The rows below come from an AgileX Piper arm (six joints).
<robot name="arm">
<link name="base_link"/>
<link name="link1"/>
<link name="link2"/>
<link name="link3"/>
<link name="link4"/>
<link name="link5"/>
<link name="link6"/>
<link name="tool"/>
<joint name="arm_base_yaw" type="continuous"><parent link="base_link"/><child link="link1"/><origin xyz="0 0 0.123"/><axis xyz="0 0 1"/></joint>
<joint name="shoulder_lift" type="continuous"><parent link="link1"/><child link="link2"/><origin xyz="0 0 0" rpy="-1.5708 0 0"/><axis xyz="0 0 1"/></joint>
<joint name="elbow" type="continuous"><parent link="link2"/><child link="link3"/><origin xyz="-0.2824 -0.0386 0" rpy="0 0 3.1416"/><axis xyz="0 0 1"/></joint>
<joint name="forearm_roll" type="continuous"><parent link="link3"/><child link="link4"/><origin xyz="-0.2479 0.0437 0" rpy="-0.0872 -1.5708 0"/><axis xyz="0 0 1"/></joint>
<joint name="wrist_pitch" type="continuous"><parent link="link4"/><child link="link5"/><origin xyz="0 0 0" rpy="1.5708 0 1.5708"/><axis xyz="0 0 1"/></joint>
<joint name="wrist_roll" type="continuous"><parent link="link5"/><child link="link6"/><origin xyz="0 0.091 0" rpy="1.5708 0 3.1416"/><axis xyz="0 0 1"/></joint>
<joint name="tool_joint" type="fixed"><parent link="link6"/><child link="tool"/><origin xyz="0 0 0"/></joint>
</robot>
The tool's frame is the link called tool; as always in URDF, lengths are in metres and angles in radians. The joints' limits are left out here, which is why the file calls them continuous.
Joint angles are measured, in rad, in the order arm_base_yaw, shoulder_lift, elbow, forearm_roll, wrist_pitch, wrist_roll. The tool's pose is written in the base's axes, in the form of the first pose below.
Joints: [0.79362, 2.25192, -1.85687, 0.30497, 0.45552, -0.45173]
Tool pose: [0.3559 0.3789 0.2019 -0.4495 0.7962 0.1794 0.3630]
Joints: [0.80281, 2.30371, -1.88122, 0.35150, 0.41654, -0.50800]
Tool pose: [0.3583 0.3892 0.1852 -0.4565 0.7883 0.1847 0.3689]
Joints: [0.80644, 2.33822, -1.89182, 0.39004, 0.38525, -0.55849]
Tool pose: [0.3603 0.3946 0.1726 -0.4617 0.7825 0.1864 0.3737]
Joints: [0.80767, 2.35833, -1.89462, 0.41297, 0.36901, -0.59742]
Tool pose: [0.3613 0.3968 0.1639 -0.4683 0.7783 0.1848 0.3752]
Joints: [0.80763, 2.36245, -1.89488, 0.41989, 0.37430, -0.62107]
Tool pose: [0.3610 0.3970 0.1616 -0.4765 0.7751 0.1824 0.3727]
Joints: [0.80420, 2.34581, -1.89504, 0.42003, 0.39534, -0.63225]
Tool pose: [0.3605 0.3949 0.1693 -0.4821 0.7720 0.1823 0.3719]
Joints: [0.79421, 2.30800, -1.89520, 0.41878, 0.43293, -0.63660]
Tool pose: [0.3605 0.3890 0.1872 -0.4846 0.7694 0.1846 0.3731]
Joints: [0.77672, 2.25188, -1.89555, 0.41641, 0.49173, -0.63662]
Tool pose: [0.3603 0.3785 0.2134 -0.4858 0.7677 0.1881 0.3732]
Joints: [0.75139, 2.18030, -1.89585, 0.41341, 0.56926, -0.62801]
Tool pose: [0.3591 0.3625 0.2458 -0.4838 0.7685 0.1928 0.3719]
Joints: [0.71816, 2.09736, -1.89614, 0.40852, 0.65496, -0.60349]
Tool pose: [0.3566 0.3409 0.2823 -0.4745 0.7731 0.1981 0.3714]
